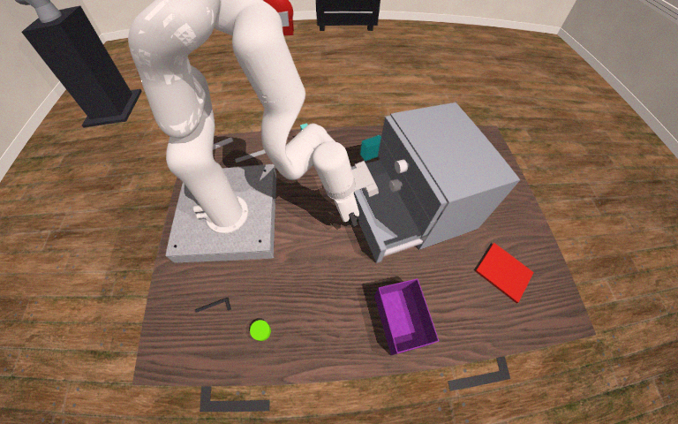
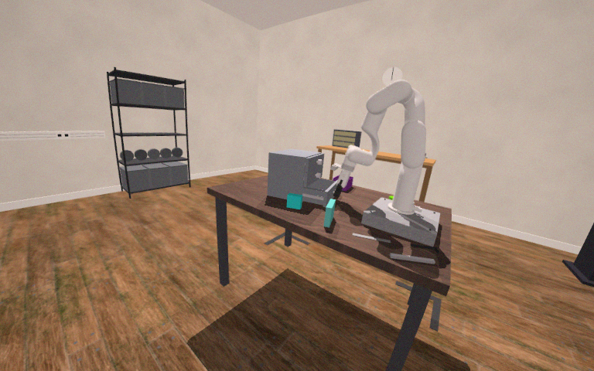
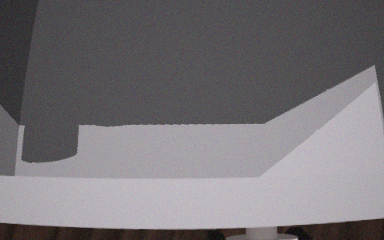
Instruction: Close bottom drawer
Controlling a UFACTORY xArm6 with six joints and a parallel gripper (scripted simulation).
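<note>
Right now my hand is 13 cm short of the bottom drawer, 3 cm to the right of it and 2 cm above it. Also, from my hand: purple bin: 10 cm ahead, 31 cm to the right, 3 cm below; then teal cube: 11 cm ahead, 27 cm to the left, 1 cm below; then red flat block: 44 cm ahead, 22 cm to the right, 4 cm below.
</note>
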